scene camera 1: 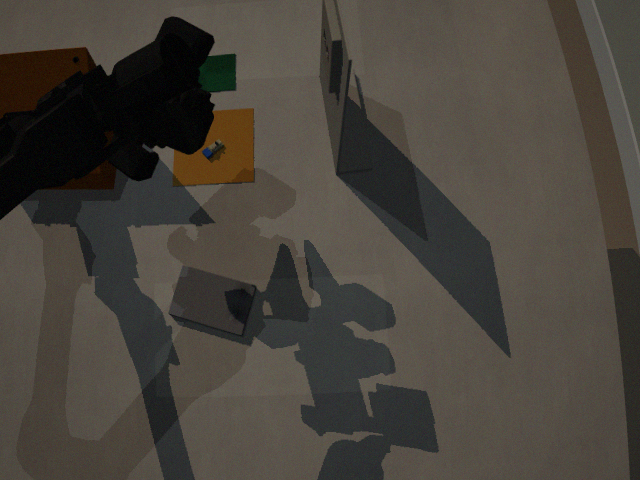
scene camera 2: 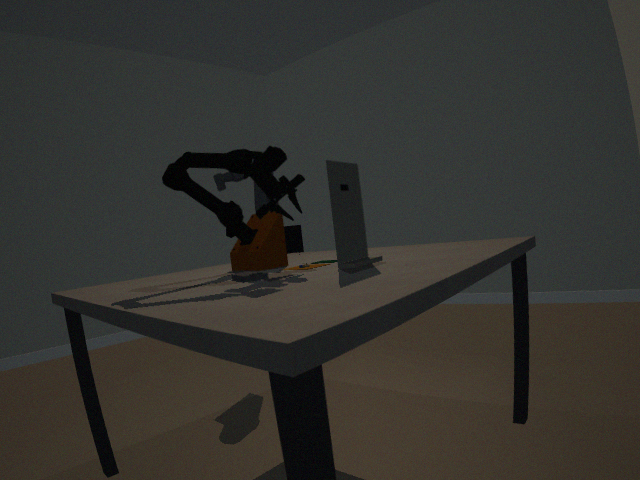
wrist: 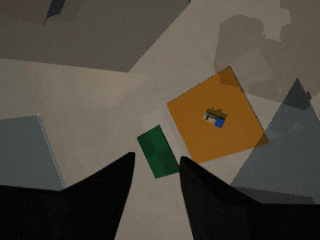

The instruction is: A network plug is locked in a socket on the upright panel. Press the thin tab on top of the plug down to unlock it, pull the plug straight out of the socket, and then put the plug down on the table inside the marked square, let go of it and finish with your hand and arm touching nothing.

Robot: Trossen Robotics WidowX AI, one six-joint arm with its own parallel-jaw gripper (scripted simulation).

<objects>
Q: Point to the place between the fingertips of my gripper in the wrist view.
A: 157,160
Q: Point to a green patch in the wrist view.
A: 159,156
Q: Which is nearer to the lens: the grey flat block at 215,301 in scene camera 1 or the green patch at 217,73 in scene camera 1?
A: The grey flat block.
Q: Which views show my gripper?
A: Scene camera 1, scene camera 2 and the wrist view: all of them.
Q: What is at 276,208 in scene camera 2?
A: My gripper.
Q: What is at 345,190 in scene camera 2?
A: An upright panel.
</objects>
